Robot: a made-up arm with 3 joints.
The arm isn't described. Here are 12 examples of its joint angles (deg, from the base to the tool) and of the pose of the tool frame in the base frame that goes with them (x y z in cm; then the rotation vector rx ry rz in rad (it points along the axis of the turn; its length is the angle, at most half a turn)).
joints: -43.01 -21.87 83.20
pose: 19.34 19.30 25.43 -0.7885 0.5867 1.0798
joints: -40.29 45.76 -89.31
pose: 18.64 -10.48 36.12 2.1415 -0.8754 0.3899
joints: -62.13 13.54 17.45
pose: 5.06 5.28 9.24 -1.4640 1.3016 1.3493
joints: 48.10 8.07 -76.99
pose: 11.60 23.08 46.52 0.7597 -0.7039 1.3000
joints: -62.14 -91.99 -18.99
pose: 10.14 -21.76 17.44 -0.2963 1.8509 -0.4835
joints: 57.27 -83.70 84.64
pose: 30.31 31.20 22.43 -2.5697 0.1766 -0.0787
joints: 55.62 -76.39 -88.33
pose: -9.56 27.03 40.22 0.1436 -0.8678 2.7879
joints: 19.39 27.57 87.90
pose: -2.89 16.77 8.41 -1.1542 1.8794 1.2999
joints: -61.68 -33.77 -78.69
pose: 1.58 -24.00 29.60 1.4670 -2.6580 0.5230
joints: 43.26 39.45 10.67
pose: -2.93 -3.04 29.82 1.3428 -1.8904 -0.0657
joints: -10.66 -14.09 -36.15
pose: 9.81 -12.40 36.18 1.9498 -2.1564 0.7031
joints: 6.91 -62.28 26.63
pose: 26.20 -0.29 34.83 -1.7323 1.2114 -0.6084
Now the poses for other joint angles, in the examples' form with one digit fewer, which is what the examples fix.
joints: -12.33 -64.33 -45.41
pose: 3.5 -13.1 41.8 -1.121 2.160 -1.429
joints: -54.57 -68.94 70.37
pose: 31.3 0.3 34.5 -0.668 0.442 0.248
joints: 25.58 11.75 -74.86
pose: 12.2 11.2 50.0 1.110 -0.971 1.098
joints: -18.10 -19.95 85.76
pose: 18.5 20.9 20.1 -1.130 0.821 1.014
